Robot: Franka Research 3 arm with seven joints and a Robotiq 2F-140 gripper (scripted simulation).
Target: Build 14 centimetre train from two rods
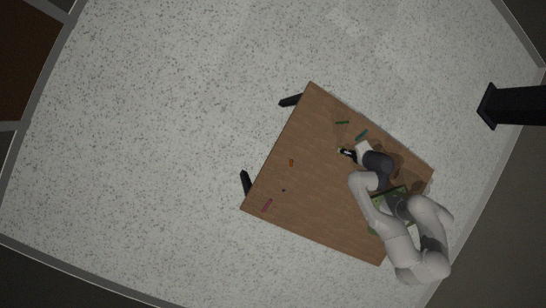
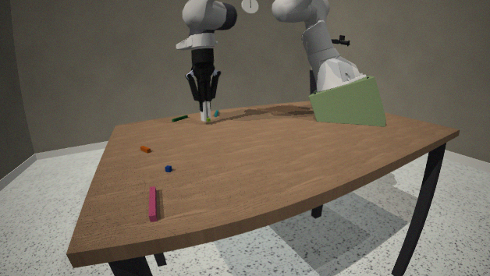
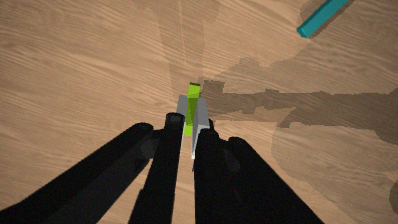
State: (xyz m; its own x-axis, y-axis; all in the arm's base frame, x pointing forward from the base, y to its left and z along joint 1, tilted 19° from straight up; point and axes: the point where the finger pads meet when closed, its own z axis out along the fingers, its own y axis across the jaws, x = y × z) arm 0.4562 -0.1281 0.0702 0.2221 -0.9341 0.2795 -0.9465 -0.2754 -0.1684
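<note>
Right now my hand is 3 cm above the lime rod. The rest, counted from my hand: orange rod 22 cm ahead, 21 cm to the left, 4 cm below; then green rod 15 cm to the right, 7 cm ahead, 4 cm below; then turquoise rod 15 cm to the right, 8 cm behind, 4 cm below.
</note>
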